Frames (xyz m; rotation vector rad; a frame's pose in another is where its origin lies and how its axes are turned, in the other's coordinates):
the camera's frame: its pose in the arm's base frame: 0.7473 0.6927 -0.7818 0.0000 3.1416 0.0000
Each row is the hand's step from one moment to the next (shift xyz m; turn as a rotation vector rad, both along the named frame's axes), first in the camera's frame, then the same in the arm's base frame.
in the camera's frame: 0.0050 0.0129 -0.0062 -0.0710 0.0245 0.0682
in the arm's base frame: -0.0050 0.0129 0.0062 0.0710 0.0245 -0.0682
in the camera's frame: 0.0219 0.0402 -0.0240 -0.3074 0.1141 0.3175
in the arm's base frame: -0.0219 0.0402 0.0240 0.3074 0.1141 -0.3175
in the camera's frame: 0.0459 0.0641 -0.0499 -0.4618 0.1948 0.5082
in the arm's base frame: -0.0459 0.0641 0.0499 0.4618 0.1948 -0.5082
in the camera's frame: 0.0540 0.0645 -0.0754 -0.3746 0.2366 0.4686
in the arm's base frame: -0.0540 0.0645 0.0754 0.3746 0.2366 -0.4686
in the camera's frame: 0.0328 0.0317 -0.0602 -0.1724 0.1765 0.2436
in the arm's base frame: -0.0328 0.0317 0.0602 0.1724 0.1765 -0.2436
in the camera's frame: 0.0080 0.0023 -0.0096 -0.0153 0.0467 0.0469
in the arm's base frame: -0.0080 0.0023 0.0096 0.0153 0.0467 -0.0469
